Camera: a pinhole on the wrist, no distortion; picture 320 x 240 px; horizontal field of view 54.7 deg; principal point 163.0 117.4 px. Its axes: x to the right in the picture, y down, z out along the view. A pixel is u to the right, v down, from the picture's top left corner.
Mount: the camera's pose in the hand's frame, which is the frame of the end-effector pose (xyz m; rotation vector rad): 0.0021 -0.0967 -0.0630 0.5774 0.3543 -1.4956
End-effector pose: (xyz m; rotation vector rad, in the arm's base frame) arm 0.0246 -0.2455 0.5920 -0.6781 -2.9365 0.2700
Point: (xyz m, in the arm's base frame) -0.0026 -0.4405 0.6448
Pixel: outside the picture
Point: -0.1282 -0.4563 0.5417
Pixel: 205.0 209.5
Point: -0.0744 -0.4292 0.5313
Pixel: 142.1 159.3
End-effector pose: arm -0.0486 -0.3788 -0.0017 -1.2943 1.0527 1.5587
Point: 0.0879 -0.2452 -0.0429
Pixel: 132.8 225.1
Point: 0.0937 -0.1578 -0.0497
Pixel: 121.0 220.6
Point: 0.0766 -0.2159 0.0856
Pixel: 71.8 24.9
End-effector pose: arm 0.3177 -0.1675 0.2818 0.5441 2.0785 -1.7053
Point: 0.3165 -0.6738 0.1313
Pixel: outside the picture
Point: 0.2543 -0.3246 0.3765
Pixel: 40.3 154.5
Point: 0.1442 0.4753 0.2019
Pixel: behind the camera
